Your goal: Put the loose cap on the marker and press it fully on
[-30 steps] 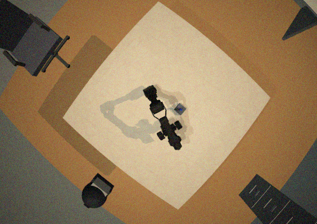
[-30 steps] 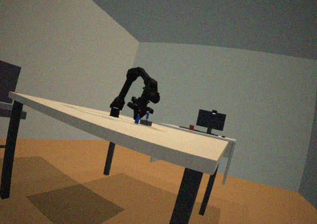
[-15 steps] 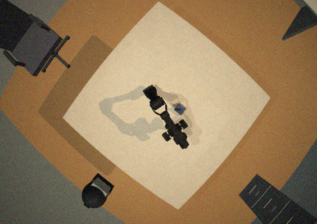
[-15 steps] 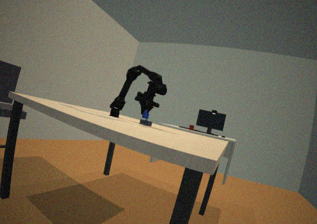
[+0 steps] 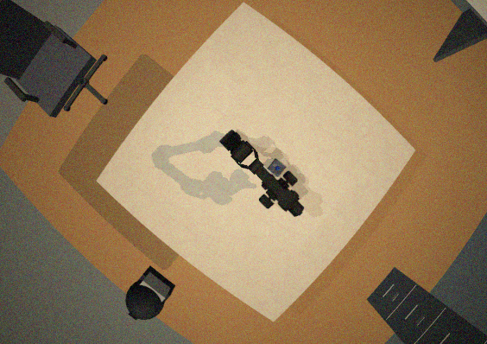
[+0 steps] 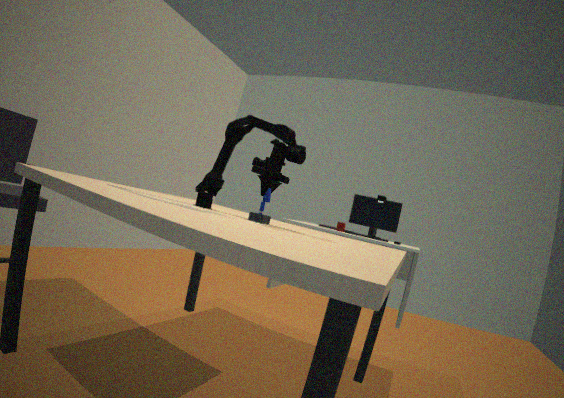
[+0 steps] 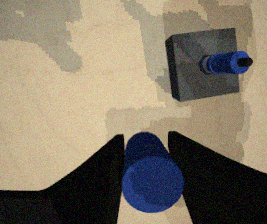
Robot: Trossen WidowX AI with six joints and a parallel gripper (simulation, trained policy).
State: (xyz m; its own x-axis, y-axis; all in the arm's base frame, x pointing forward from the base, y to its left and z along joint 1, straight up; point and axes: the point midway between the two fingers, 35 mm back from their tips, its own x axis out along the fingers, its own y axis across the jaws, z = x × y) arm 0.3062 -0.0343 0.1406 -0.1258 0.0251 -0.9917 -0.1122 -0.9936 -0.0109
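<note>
My gripper tip is now 9 cm above the grey holder block, 8 cm to the right of it and 4 cm past it. The rest, counted from my gripper tip: blue cap 1 cm ahead, 1 cm above.
</note>
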